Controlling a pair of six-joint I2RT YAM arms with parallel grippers.
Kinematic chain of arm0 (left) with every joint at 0, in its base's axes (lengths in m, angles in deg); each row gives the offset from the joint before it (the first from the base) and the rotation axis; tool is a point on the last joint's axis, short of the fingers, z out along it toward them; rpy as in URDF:
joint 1: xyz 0 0 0.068 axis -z
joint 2: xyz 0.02 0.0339 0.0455 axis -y
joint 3: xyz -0.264 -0.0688 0 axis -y
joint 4: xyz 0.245 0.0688 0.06 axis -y
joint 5: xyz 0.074 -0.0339 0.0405 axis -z
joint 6: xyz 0.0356 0 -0.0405 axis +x
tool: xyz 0 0 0 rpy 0 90 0
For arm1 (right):
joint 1: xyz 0 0 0.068 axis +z
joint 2: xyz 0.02 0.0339 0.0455 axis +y
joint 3: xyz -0.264 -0.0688 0 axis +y
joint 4: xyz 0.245 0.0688 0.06 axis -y
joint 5: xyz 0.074 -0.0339 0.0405 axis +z
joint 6: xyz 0.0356 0 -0.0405 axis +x
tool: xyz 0 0 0 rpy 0 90 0
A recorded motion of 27 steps. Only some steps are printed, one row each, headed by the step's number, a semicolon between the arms.
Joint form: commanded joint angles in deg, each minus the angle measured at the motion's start. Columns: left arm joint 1, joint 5, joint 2, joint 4, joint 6, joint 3; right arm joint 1, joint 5, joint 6, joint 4, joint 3, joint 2.
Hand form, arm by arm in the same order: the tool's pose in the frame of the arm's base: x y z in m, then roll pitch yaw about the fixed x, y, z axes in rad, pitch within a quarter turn. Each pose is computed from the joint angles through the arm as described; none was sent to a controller.
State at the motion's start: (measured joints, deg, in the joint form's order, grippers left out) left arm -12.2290 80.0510 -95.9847 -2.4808 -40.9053 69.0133; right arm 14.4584 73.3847 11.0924 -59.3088 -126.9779 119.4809
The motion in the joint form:
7: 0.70 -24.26 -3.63 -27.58 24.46 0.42; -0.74 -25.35 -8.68 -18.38 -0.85 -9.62
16: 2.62 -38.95 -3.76 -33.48 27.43 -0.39; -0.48 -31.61 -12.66 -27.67 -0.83 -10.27
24: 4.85 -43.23 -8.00 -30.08 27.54 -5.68; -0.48 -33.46 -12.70 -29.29 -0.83 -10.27
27: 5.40 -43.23 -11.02 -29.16 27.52 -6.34; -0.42 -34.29 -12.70 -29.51 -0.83 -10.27
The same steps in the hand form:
7: 0.3515 0.0416 0.2209 -2.1029 0.2763 -2.7742; 0.3566 0.1143 0.4100 2.2875 0.4969 -2.9342
16: 0.3438 0.0345 0.2056 -2.3667 0.2399 -2.7921; 0.3407 0.1092 0.4043 2.4208 0.3955 -2.8755
24: 0.3383 0.0223 0.1575 -2.4575 0.1489 -2.8246; 0.3386 0.1078 0.4026 2.4529 0.3670 -2.8746
27: 0.3394 0.0192 0.1382 -2.4665 0.1014 -2.8350; 0.3383 0.1077 0.4022 2.4673 0.3628 -2.8733

